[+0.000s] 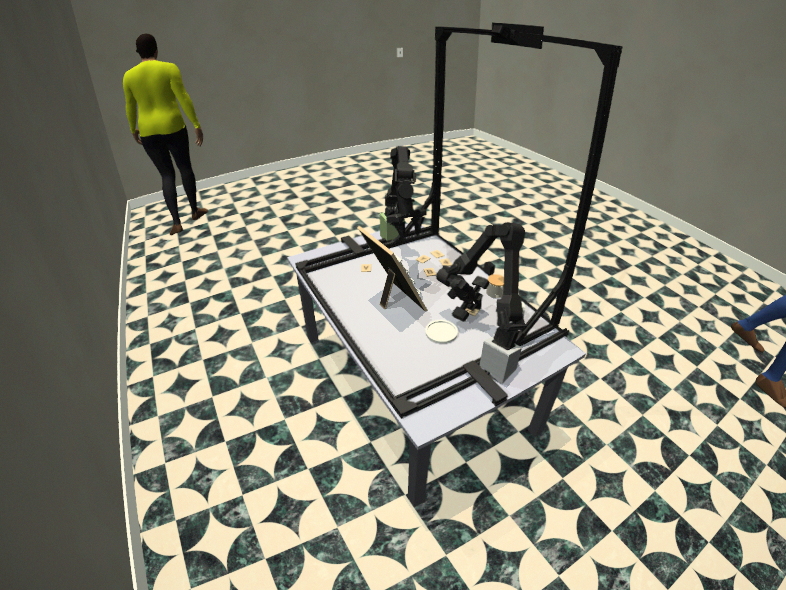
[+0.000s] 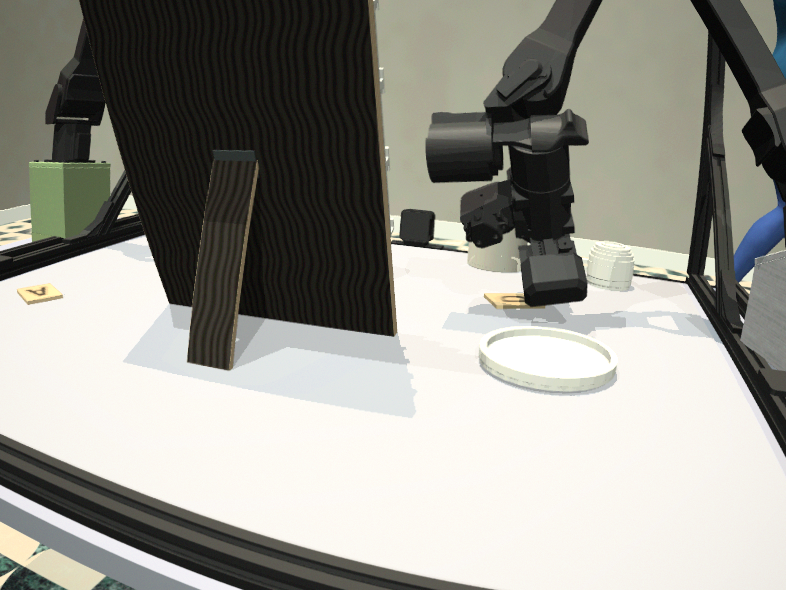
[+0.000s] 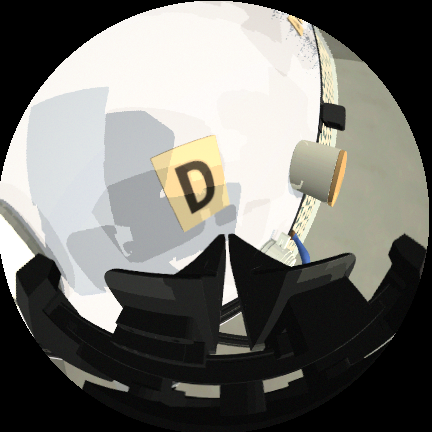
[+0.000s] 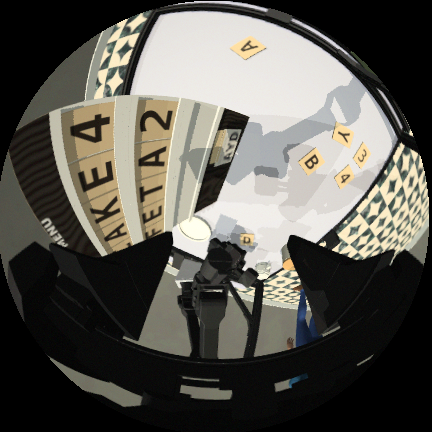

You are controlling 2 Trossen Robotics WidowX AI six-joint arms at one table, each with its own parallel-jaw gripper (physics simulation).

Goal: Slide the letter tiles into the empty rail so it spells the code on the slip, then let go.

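Seen in the pictures: left gripper, between the fingertips: (image 1: 479, 309) (image 3: 226, 239) (image 4: 245, 251); right gripper, between the fingertips: (image 1: 410, 237) (image 4: 232, 239); left arm's base, origin of its link: (image 1: 503, 343) (image 4: 187, 283); right arm's base, origin of its link: (image 2: 69, 162).
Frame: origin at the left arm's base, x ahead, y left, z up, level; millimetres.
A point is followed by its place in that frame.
The D tile (image 3: 167, 165) @[x 280, y -179, z -116 mm] (image 2: 498, 299) @[x 282, y -191, z -116 mm] (image 4: 241, 245) @[x 234, y -186, z -113 mm] lies flat on the table. My left gripper (image 3: 226, 239) @[x 225, y -203, z -94 mm] is shut and empty, low beside the tile; its fingertips nearly meet just off the tile's edge. My right gripper is open and empty, high in front of the board. The pale empty rail (image 4: 186, 190) @[x 490, y -47, z -1 mm] runs below two filled rows on the leaning board (image 1: 392, 265) @[x 483, y 24, z 102 mm] (image 2: 304, 190) @[x 472, y -18, z 14 mm]. The slip (image 4: 230, 145) @[x 559, y -107, z -91 mm] reads "AYD"; any further characters are unclear. Tiles A (image 4: 248, 47) @[x 794, y -124, z -116 mm] (image 2: 39, 292) @[x 794, y -119, z -116 mm], B (image 4: 311, 161) @[x 563, y -295, z -116 mm], Y (image 4: 343, 134) @[x 659, y -360, z -116 mm], 3 (image 4: 362, 155) @[x 638, y -443, z -116 mm] and 4 (image 4: 344, 177) @[x 559, y -409, z -116 mm] lie loose.
A shallow white dish (image 1: 441, 331) @[x 266, y -12, z -112 mm] (image 2: 547, 355) @[x 266, y -16, z -112 mm] stands near the board's right end. An orange-topped canister (image 3: 315, 170) @[x 263, y -333, z -82 mm] (image 1: 495, 284) @[x 244, y -337, z -53 mm] and a ribbed white jar (image 2: 610, 265) @[x 123, y -276, z -87 mm] stand beyond the D tile. The board's rear prop (image 2: 220, 273) @[x 534, y 8, z -49 mm] reaches the table. A black frame (image 1: 438, 127) @[x 772, y -585, z 456 mm] rises behind the arms.
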